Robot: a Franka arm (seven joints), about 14 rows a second.
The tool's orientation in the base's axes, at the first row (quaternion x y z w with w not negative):
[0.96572, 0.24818, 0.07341, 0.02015]
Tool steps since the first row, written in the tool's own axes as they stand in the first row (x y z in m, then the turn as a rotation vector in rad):
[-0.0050, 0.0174, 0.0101, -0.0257, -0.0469, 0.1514]
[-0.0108, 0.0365, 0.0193, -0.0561, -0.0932, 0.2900]
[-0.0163, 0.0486, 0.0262, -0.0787, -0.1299, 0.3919]
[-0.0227, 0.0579, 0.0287, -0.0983, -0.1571, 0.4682]
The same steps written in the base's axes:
[0.0055, -0.0177, -0.0093, -0.0216, 0.0283, -0.1566]
[0.0110, -0.0372, -0.0177, -0.0490, 0.0539, -0.3011]
[0.0130, -0.0505, -0.0244, -0.0706, 0.0749, -0.4075]
[0.0123, -0.0617, -0.0270, -0.0889, 0.0890, -0.4876]

